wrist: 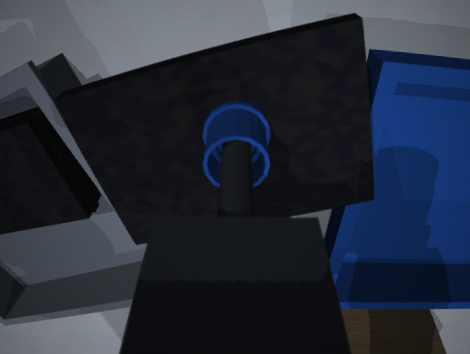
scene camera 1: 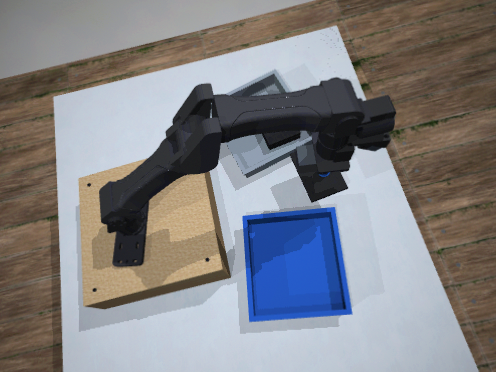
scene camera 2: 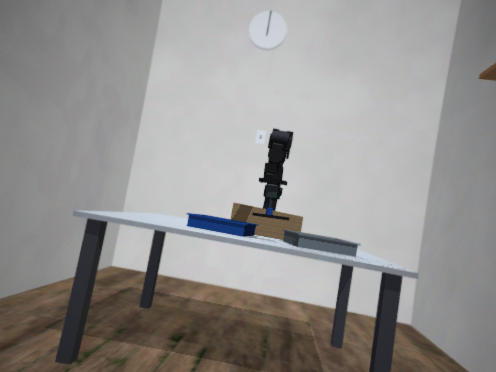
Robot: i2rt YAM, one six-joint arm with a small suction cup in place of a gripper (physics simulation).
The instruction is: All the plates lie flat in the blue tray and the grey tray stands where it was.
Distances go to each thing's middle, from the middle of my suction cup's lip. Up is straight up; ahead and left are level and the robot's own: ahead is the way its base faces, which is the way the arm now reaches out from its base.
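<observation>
The grey tray (scene camera 1: 251, 153) is 150 mm behind my suction cup and 180 mm to the left of it, and it sits 80 mm below it. As for the blue tray (scene camera 1: 294, 263), I see it 80 mm behind my suction cup, 200 mm to the right of it and 80 mm below it.
</observation>
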